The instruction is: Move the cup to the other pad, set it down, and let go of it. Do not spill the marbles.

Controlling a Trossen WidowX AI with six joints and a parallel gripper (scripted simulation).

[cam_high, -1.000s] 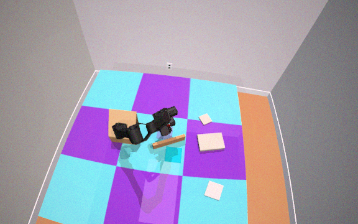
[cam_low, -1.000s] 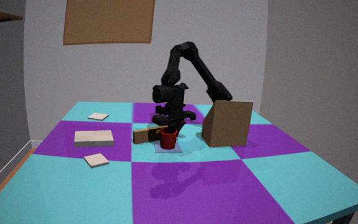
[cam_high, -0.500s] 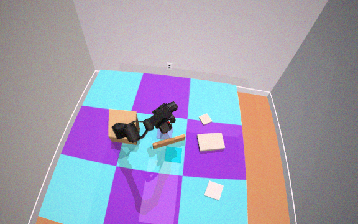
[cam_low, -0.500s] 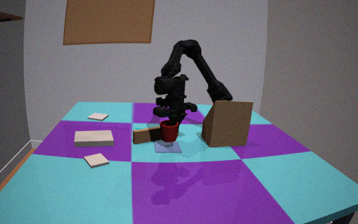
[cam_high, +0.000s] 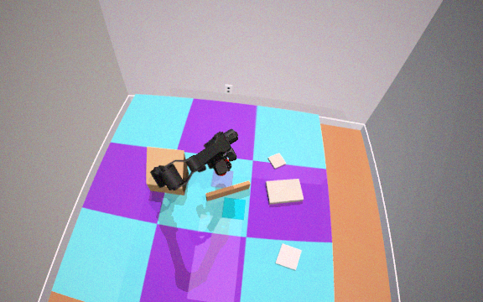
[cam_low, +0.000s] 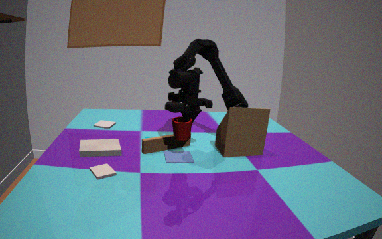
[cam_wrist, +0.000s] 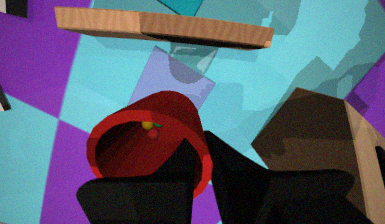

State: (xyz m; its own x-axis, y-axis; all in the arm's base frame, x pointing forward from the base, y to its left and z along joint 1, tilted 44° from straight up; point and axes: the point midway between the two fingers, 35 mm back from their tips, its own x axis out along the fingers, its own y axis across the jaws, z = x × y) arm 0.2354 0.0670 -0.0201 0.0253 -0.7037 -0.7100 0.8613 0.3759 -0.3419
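My gripper tip is now 30 mm short of the red cup and 10 mm to the right of it. Round my gripper tip: lilac pad 130 mm below, 30 mm ahead, 20 mm to the left; yellow marble 40 mm ahead, 30 mm to the left, 30 mm below; red marble 30 mm to the left, 30 mm below, 30 mm ahead.
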